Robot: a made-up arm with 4 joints.
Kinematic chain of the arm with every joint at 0, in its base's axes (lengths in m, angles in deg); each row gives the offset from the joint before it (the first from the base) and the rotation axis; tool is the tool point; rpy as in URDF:
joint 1: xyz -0.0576 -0.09 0.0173 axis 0.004 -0.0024 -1
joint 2: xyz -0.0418 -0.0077 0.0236 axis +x
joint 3: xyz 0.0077 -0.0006 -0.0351 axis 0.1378 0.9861 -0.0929
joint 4: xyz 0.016 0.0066 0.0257 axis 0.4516 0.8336 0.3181
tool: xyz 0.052 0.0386 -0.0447 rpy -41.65 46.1 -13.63
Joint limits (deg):
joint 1: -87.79..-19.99
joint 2: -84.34..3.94
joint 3: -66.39..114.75
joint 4: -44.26..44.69
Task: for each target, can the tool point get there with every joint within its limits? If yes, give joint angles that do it. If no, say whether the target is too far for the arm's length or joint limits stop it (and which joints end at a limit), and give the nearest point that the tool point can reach.
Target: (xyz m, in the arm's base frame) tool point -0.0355 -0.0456 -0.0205
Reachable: yes | joints -75.74 -30.96 10.20 -22.41
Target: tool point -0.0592 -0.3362 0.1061
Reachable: no: too far | nearest point -0.0583 -0.2313 0.0055 | short by 0.145 m
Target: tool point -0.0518 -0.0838 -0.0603
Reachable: yes | joints -56.49 -22.65 41.57 0.45
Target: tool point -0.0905 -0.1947 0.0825
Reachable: no: joint limits stop it (at a limit: joint 1, joint 2, joint 3, joint 4) | nearest point -0.0614 -0.2312 0.0055 | short by 0.090 m
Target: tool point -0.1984 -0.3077 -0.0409
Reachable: no: too far | nearest point -0.0809 -0.2133 -0.0143 | short by 0.153 m
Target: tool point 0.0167 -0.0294 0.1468
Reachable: no: joint limits stop it (at a limit: joint 1, joint 2, joint 4) | nearest point -0.0370 -0.0643 0.0755 | short by 0.096 m
